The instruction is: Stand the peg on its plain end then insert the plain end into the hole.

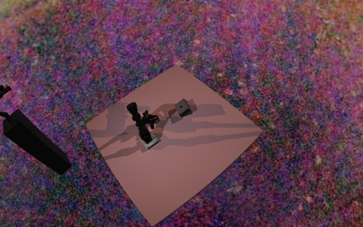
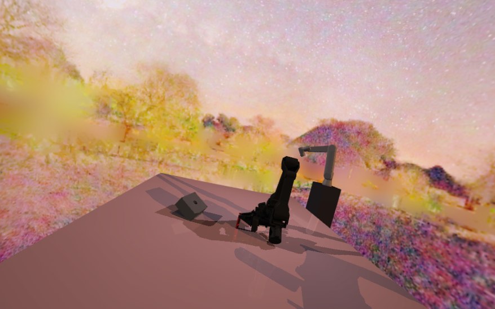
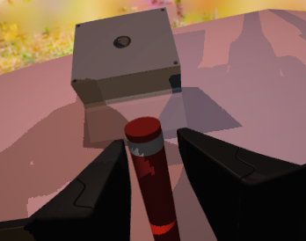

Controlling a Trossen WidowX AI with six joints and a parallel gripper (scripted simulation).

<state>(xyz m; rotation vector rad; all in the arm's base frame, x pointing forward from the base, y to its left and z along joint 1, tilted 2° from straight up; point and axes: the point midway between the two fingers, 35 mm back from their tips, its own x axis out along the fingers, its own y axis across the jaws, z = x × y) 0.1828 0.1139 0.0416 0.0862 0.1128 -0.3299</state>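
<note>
The red peg lies 1 cm below my gripper tip. Round my gripper tip: dark sloped panel (24 cm ahead, 8 cm to the right, 2 cm below).
</note>
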